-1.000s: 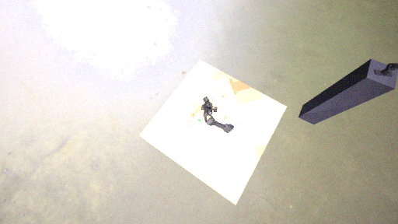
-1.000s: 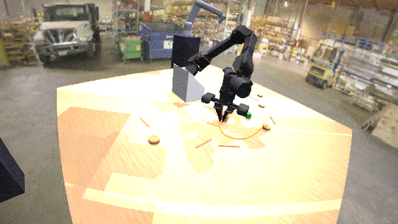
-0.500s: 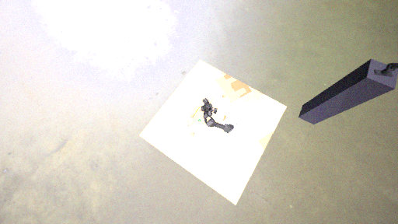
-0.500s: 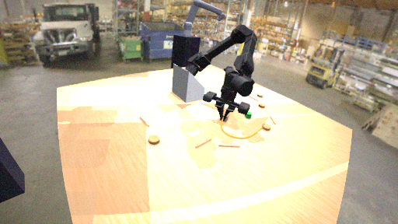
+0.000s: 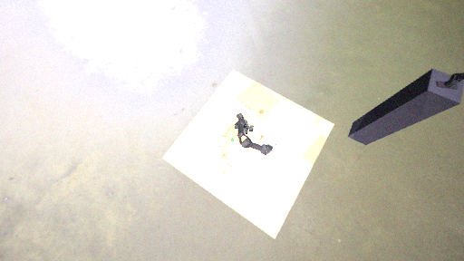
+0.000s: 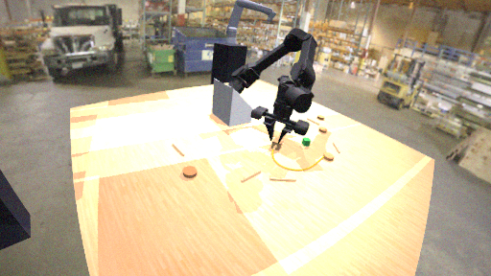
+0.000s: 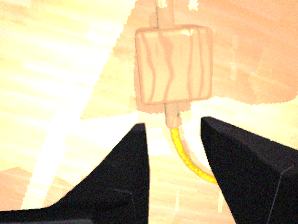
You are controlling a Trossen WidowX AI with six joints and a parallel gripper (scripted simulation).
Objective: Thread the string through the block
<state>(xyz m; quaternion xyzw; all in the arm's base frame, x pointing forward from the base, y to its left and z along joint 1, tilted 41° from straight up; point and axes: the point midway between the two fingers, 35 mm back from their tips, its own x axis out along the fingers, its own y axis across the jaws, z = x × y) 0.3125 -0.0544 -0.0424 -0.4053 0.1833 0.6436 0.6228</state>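
The wooden block is 30 mm to the left of my gripper tip and 20 mm below it. The rest, counted from my gripper tip: green object (50 mm ahead, 140 mm to the left, 20 mm below); then thin wooden stick (10 mm to the left, 20 mm below); then round wooden button (160 mm ahead, 140 mm to the left, 30 mm below).
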